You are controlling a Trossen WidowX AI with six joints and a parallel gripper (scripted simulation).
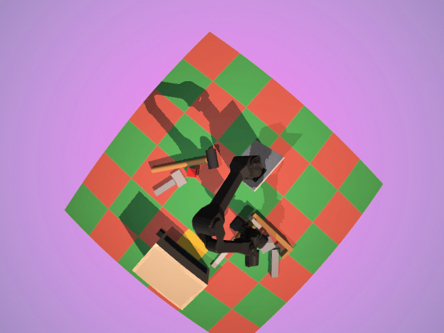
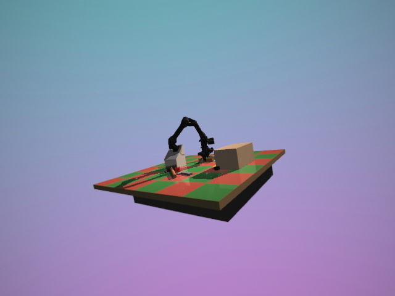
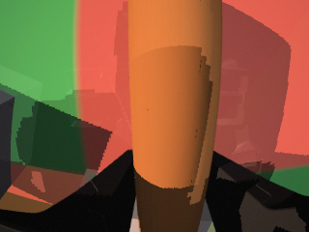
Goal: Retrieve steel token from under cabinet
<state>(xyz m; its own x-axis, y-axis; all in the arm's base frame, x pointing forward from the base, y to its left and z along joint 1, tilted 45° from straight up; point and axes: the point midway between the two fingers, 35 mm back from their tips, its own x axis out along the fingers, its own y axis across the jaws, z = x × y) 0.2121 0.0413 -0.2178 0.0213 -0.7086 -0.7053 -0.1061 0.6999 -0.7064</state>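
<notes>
Right now my gripper tip is 4 cm past the pale bar and 1 cm to the right of it. The rest, counted from my gripper tip: grey block (13 cm to the left, 1 cm above); then grey bar (25 cm to the left, 4 cm ahead); then red cube (38 cm to the right, 1 cm behind, 1 cm above).
</notes>
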